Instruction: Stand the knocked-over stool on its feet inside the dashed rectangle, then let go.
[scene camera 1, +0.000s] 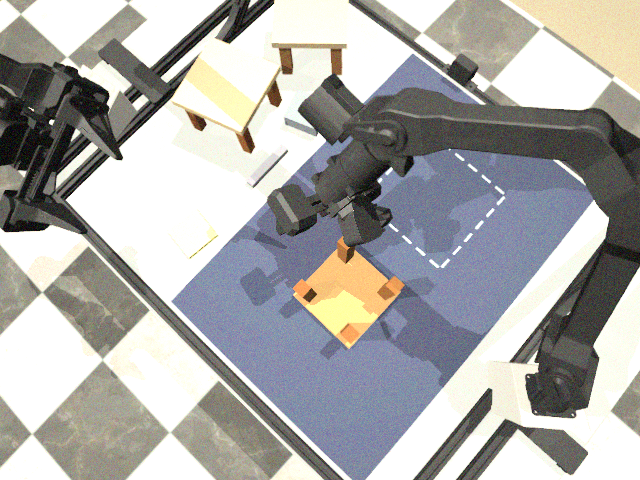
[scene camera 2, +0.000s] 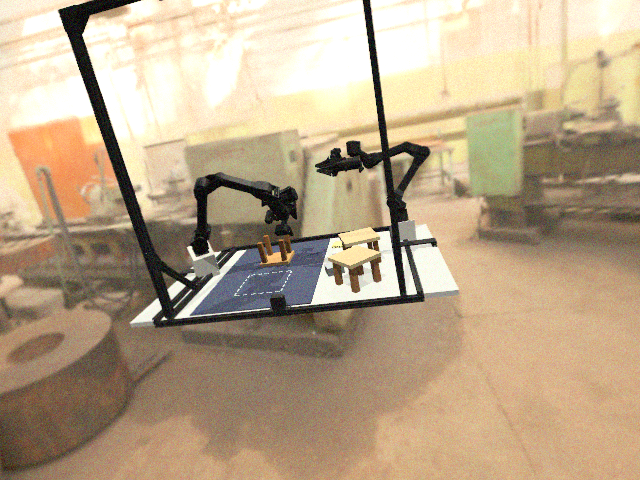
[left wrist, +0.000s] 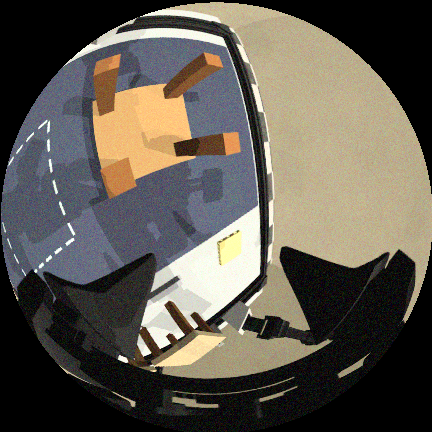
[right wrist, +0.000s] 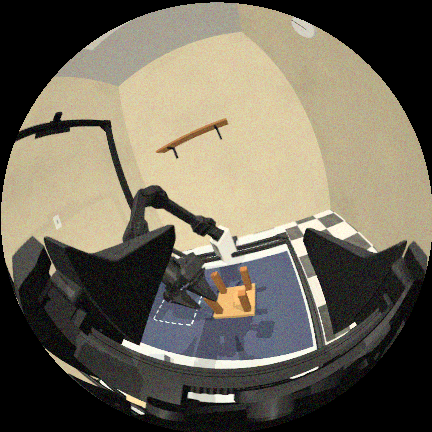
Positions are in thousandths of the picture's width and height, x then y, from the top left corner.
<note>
My left gripper (scene camera 1: 470, 466) is open and holds nothing. Also in view: an orange wooden stool (scene camera 1: 541, 611). My right gripper (scene camera 1: 159, 409) is open, holding nothing.
The orange wooden stool also shows in scene camera 2 (scene camera 2: 443, 536), in the left wrist view (left wrist: 323, 302) and in the right wrist view (right wrist: 550, 698). My left gripper is seen too in the left wrist view (left wrist: 506, 596) and in the right wrist view (right wrist: 478, 705). My right gripper also shows in the right wrist view (right wrist: 564, 541).
</note>
